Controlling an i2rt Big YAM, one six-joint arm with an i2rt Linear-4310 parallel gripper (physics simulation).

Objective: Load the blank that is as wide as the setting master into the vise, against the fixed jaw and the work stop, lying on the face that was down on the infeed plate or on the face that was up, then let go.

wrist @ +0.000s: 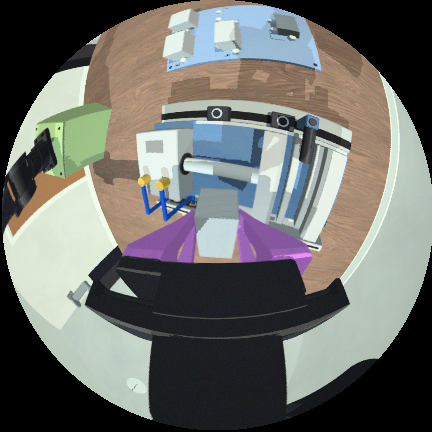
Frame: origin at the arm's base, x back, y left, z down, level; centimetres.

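Where they show: gripper, between the fingertips: (pixel 216 215); arm's base, origin of its link: (pixel 45 149).
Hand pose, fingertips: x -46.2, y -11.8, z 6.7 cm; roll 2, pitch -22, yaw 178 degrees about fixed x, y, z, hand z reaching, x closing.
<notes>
Things, the pixels of their centre, and the offset from my fingertips. "spot": a spot on its surface instead.
- grey blank, middle of its body: (pixel 216 225) dx +0.2, dy -1.8, dz +0.9 cm
- rod, middle of its body: (pixel 219 168) dx +2.0, dy +2.2, dz +5.7 cm
- white housing, a spot on its surface: (pixel 165 162) spot: dx +8.1, dy +2.8, dz +3.9 cm
- blue bracket, a spot on its surface: (pixel 311 121) spot: dx -6.6, dy +8.9, dz +3.6 cm
- black cylinder, a spot on its surface: (pixel 307 145) spot: dx -6.6, dy +6.6, dz +3.9 cm
- light blue plate, middle of its body: (pixel 235 26) dx +2.9, dy +28.9, dz +13.1 cm
A grey blank (pixel 217 204) is held between the purple fingertips of my gripper (pixel 216 215), which is shut on it. Its darker upper face and paler near face show. The vise lies beyond and around it in the view: a rod (pixel 220 169) runs from the white housing (pixel 165 162) to the pale moving jaw (pixel 269 172). The blank overlaps the near side of the vise in the view, left of that jaw; its height above the vise is hard to tell. The fixed jaw (pixel 330 192) is at the right. A blue bracket (pixel 311 121) with a black cylinder (pixel 307 145), apparently the work stop, stands at its far end.
A light blue plate (pixel 260 52) at the far side carries several pale blocks (pixel 227 35) and a dark grey block (pixel 285 26). Yellow-capped blue levers (pixel 163 186) stand at the near left of the vise. A green box (pixel 82 137) stands at the left, beside a black arm-like device (pixel 25 175).
</notes>
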